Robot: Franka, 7 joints.
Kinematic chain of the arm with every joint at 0, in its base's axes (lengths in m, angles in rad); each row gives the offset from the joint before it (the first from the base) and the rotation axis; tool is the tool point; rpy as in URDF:
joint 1: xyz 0 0 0.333 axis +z
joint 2: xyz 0 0 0 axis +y
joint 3: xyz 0 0 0.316 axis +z
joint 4: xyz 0.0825 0 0 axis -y
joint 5: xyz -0.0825 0 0.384 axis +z
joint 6: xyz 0 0 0 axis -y
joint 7: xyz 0.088 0 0 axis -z
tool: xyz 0 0 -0.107 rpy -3.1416 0 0
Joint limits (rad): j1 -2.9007..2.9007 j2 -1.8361..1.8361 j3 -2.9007..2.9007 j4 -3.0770..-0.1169 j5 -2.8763..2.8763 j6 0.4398..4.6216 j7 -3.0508..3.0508
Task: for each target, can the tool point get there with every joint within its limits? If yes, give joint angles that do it. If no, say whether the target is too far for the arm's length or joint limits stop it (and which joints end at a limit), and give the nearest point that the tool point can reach.
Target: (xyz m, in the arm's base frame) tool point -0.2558 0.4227 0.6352
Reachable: yes | joints 0.6785 0.8728 2.0249 -1.6555 -0.3693 1.3372 -2.1994
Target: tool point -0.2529 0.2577 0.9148
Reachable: yes | joints -1.0959 -1.4050 -0.0009 -1.6715 0.9228 3.7599 1.9869
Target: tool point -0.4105 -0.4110 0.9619
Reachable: yes | joints 0.3411 -0.6220 -1.7973 -0.5091 0.2199 2.5210 -1.1416
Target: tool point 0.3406 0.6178 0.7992
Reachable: yes | joints -1.8279 -1.2943 0.5438 -0.7690 -0.1532 3.0613 -2.3237
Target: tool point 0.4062 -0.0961 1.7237
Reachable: no: too far | nearest point 0.2400 -0.0568 1.1547 | short by 0.594 m
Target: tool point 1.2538 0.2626 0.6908
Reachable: no: too far | nearest point 0.8087 0.1694 0.5638 | short by 0.472 m
